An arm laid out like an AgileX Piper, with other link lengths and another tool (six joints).
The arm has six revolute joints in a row. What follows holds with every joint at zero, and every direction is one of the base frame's.
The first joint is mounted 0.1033 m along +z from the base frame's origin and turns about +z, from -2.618 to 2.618 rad.
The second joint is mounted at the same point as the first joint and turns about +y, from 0 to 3.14 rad.
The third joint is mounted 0.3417 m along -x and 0.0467 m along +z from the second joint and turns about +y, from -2.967 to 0 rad.
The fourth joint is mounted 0.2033 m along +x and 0.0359 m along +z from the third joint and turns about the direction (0.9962, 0, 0.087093), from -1.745 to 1.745 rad.
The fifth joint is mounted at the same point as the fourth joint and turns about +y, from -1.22 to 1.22 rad.
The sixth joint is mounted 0.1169 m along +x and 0.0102 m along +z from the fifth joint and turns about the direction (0.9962, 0, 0.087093), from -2.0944 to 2.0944 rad.
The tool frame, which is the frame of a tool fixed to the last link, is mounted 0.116 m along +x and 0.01 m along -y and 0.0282 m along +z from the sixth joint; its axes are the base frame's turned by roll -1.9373, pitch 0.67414 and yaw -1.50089 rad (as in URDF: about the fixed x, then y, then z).
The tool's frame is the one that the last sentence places.
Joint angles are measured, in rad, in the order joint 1, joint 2, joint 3, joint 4, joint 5, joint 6. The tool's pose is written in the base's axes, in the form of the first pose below.
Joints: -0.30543 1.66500 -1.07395 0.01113 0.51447 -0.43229
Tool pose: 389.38 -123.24 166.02 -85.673 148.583 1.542
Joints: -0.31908 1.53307 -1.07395 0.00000 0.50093 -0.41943
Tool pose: 378.18 -126.84 221.45 -82.097 144.120 -7.755
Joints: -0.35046 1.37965 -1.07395 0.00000 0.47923 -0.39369
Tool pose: 355.25 -132.35 285.14 -75.279 138.756 -17.534
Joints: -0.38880 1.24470 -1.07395 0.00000 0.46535 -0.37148
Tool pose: 325.26 -136.26 337.37 -68.891 134.118 -25.566
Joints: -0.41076 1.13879 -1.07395 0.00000 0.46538 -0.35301
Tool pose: 297.52 -133.03 373.28 -64.678 130.302 -30.853
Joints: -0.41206 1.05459 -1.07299 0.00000 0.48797 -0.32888
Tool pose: 273.86 -123.69 394.12 -62.225 127.557 -32.988
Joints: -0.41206 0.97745 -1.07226 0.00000 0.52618 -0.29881
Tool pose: 250.27 -114.04 407.22 -59.922 125.715 -33.650
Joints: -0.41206 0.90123 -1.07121 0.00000 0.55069 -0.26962
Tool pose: 227.06 -104.53 421.02 -57.558 123.212 -34.847
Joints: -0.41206 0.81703 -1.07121 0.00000 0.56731 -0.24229
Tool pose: 201.04 -93.75 436.88 -55.142 119.809 -36.760
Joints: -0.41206 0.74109 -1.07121 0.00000 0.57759 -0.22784
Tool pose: 176.98 -83.55 450.25 -53.491 116.483 -38.987
